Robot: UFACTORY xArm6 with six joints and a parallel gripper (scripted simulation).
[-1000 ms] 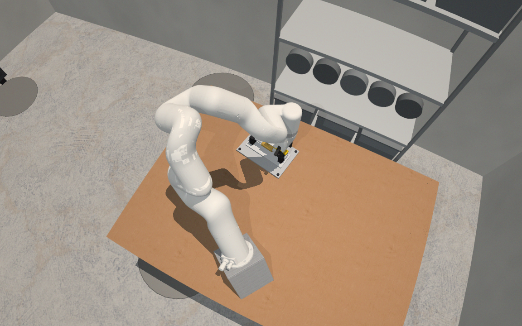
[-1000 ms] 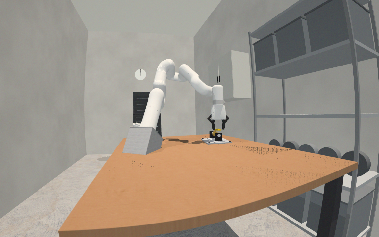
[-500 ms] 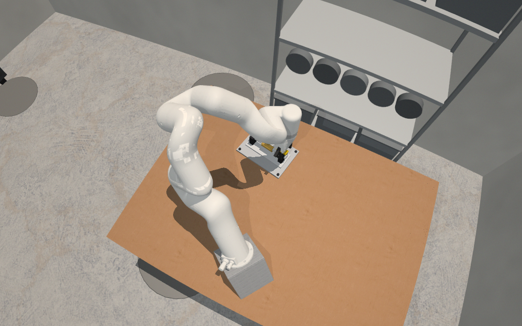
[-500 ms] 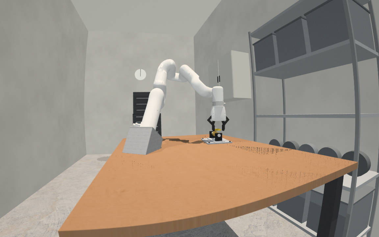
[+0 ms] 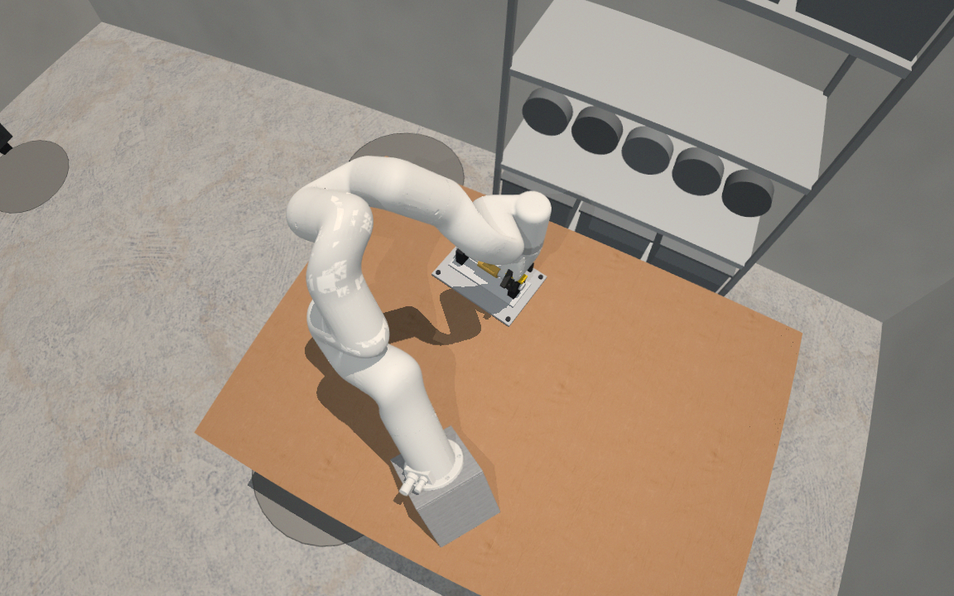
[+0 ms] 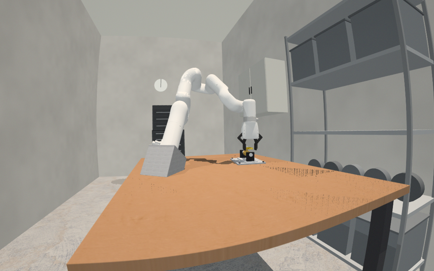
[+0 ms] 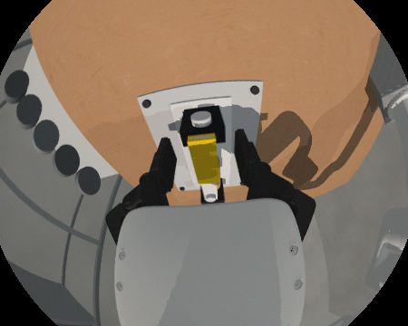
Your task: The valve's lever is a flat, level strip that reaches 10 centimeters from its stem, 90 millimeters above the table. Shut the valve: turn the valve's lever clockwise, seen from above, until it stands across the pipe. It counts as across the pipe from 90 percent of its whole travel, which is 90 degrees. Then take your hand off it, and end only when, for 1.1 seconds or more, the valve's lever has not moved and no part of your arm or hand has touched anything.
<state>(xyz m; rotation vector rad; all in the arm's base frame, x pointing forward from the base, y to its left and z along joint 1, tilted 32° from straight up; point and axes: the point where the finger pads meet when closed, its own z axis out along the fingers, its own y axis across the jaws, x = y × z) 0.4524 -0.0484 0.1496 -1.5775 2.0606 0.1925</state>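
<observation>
Right now the valve lever is 10 mm ahead of my hand and 50 mm to the left of it.
</observation>
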